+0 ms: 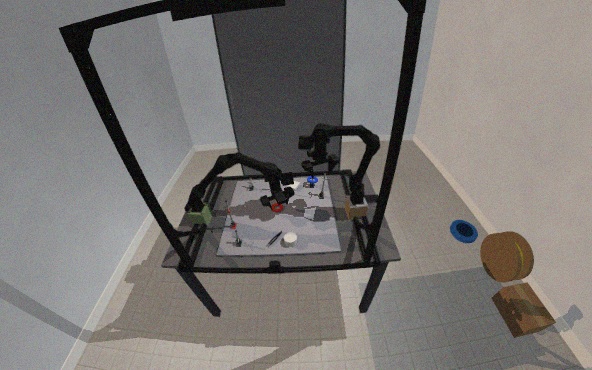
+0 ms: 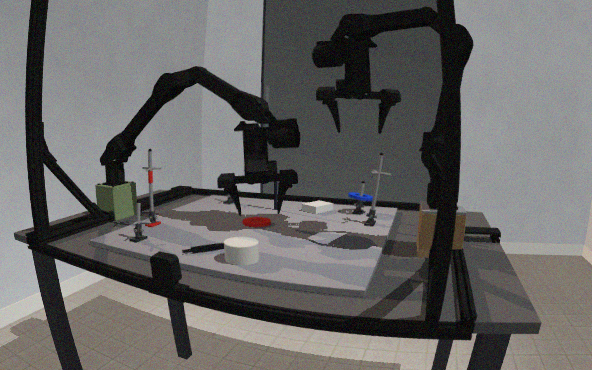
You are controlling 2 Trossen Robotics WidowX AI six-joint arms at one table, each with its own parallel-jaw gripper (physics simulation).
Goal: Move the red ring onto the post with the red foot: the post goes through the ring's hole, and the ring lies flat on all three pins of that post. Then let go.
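Frame: origin at the left arm's base, x ahead, y left, z up, level; millimetres.
Seen in the pictures: left gripper, fingertip midpoint: point(image 1: 279, 206) point(image 2: 259, 214); right gripper, fingertip midpoint: point(image 1: 320, 176) point(image 2: 359, 133); left arm's base, link origin: point(image 1: 198, 208) point(image 2: 115, 183); right arm's base, link origin: point(image 1: 356, 200).
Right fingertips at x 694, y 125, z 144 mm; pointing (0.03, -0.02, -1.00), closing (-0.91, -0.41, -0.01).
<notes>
Offsets run from my right fingertips to a thing's middle. "pt": to the spot under its first point. Level surfaces: height alone.
The red ring @[254 mm back, 9 mm right, 224 mm down] point(image 1: 277, 210) point(image 2: 246, 222) lies flat on the pale board @[228 mm down] point(image 1: 320, 242) point(image 2: 325, 270), near its middle. The post with the red foot @[pt 478 mm back, 173 mm right, 177 mm down] point(image 1: 231, 220) point(image 2: 151, 200) stands upright at the board's left, with a red band halfway up and no ring on it. My left gripper point(image 1: 278, 201) point(image 2: 259, 214) is open and empty, pointing down, its fingertips a little above the board close to the red ring. My right gripper point(image 1: 320, 168) point(image 2: 360, 132) is open and empty, high above the back right. The pins on the red foot are too small to make out.
A blue ring @[54 mm back, 212 mm left, 183 mm down] point(image 1: 309, 181) point(image 2: 353, 195) sits around a short post at the back right, beside a tall post @[pt 16 mm ahead, 105 mm left, 136 mm down] point(image 1: 323, 184) point(image 2: 377, 185). A white block @[174 mm back, 192 mm left, 219 mm down] point(image 2: 317, 206) lies at the back. A white cylinder @[146 mm back, 254 mm right, 211 mm down] point(image 1: 290, 239) point(image 2: 241, 251), a black tool @[232 mm back, 243 mm right, 224 mm down] point(image 1: 274, 239) point(image 2: 202, 248) and a short post @[pt 411 mm back, 280 mm right, 173 mm down] point(image 2: 138, 215) are nearer the front.
</notes>
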